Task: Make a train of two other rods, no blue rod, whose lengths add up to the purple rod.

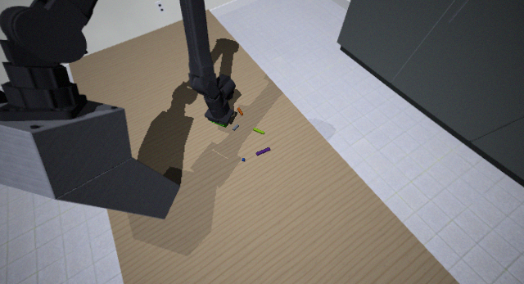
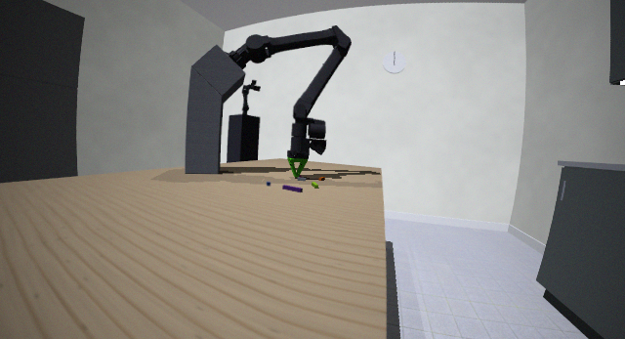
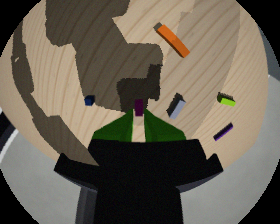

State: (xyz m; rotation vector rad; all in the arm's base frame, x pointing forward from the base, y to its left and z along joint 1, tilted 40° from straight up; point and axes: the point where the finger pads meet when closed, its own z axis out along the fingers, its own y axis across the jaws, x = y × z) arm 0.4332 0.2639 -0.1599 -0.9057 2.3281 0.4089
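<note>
The magenta rod lies 1 cm to the left of my hand, 1 cm below it and 1 cm ahead of it. The rest, counted from my hand: orange rod 9 cm ahead, 5 cm to the left, 1 cm below; lime rod 13 cm ahead, 8 cm to the right, 1 cm below; grey rod 4 cm ahead, 3 cm to the right, 1 cm below.
</note>
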